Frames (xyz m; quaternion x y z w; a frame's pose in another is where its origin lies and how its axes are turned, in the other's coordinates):
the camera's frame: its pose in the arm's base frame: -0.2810 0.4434 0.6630 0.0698 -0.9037 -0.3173 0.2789
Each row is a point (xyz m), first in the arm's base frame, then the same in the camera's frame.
Working: the arm's base frame: its pose in the camera's frame: -0.4050 -0.7415 0.0352 -0.0698 0.9037 0.3173 0.2789

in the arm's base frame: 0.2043 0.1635 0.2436
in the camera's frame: -0.5131 -0.4530 -0.1460
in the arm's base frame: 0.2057 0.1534 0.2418
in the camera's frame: -0.5120 -0.4620 -0.1510
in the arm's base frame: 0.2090 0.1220 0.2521
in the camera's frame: -0.5005 -0.4803 -0.1763
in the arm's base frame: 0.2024 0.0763 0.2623
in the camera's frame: -0.4764 -0.5104 -0.2036
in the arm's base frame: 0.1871 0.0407 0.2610
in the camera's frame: -0.4535 -0.5401 -0.2134
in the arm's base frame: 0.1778 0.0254 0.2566
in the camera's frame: -0.4431 -0.5553 -0.2137
